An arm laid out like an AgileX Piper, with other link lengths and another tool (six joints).
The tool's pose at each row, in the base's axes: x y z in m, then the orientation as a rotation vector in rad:
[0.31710 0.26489 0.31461 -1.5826 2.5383 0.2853]
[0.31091 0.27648 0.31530 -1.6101 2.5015 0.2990]
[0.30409 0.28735 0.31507 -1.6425 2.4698 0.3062]
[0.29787 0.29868 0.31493 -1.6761 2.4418 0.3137]
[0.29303 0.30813 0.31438 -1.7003 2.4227 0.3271]
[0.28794 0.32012 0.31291 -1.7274 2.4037 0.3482]
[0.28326 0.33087 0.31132 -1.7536 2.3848 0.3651]
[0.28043 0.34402 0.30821 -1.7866 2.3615 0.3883]
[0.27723 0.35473 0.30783 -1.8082 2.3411 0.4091]
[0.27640 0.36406 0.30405 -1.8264 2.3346 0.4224]
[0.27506 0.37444 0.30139 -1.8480 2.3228 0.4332]
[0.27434 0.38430 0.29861 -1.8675 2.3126 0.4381]
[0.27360 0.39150 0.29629 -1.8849 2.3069 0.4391]
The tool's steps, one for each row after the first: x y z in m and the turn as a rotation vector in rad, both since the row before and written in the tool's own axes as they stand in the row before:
[-0.00755 0.01061 0.00191 -0.0038 -0.0168 -0.0291]
[-0.00671 0.01058 0.00278 -0.0037 -0.0084 -0.0298]
[-0.00766 0.00999 0.00292 -0.0060 -0.0048 -0.0288]
[-0.00663 0.00777 0.00294 -0.0098 -0.0047 -0.0197]
[-0.00875 0.00860 0.00462 -0.0157 -0.0051 -0.0205]
[-0.00787 0.00757 0.00456 -0.0131 -0.0039 -0.0202]
[-0.01034 0.00611 0.00681 -0.0182 -0.0046 -0.0250]
[-0.00887 0.00576 0.00365 -0.0137 -0.0077 -0.0185]
[-0.00731 0.00253 0.00650 -0.0130 0.0018 -0.0104]
[-0.00851 0.00324 0.00580 -0.0110 0.0012 -0.0147]
[-0.00819 0.00233 0.00574 -0.0073 0.0030 -0.0133]
[-0.00589 0.00176 0.00448 -0.0058 0.0059 -0.0102]

